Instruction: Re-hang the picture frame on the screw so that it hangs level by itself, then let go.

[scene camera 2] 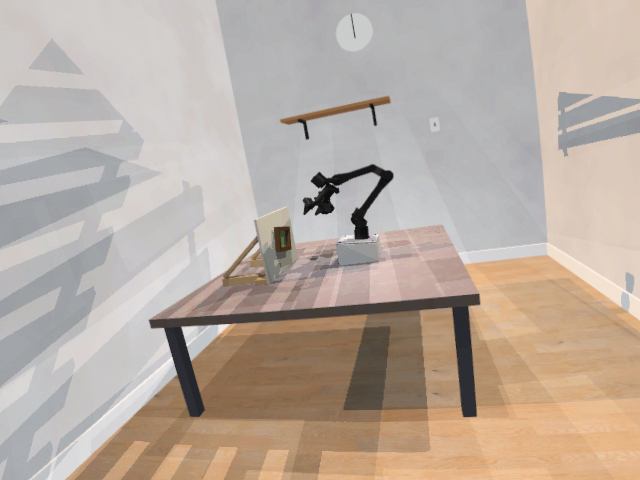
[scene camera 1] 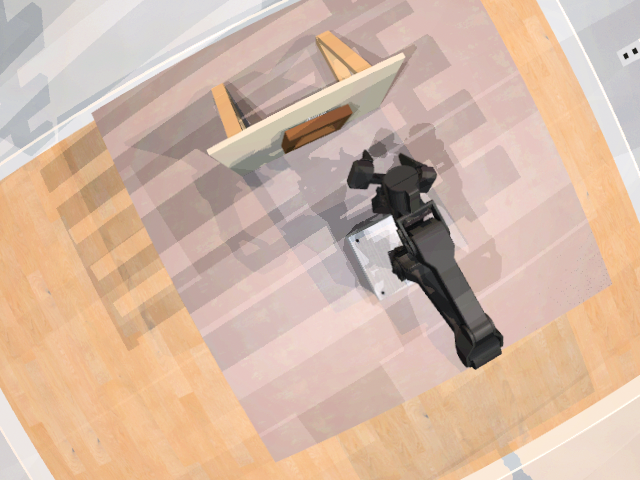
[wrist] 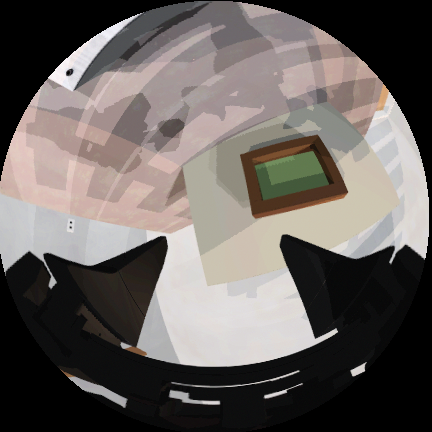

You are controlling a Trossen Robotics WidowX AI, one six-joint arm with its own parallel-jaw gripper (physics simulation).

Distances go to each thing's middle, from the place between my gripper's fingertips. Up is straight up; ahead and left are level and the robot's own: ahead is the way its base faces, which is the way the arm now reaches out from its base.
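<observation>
Positions counted from my hand: wooden stand [scene camera 1: 340, 72], 150 mm to the left, 280 mm ahead, 140 mm below; brown picture frame [scene camera 1: 327, 123], 120 mm to the left, 120 mm ahead, 90 mm below; cream board [scene camera 1: 246, 151], 130 mm to the left, 140 mm ahead, 100 mm below. Going by their middles, the wooden stand is the farthest from my hand of the things named here.
</observation>
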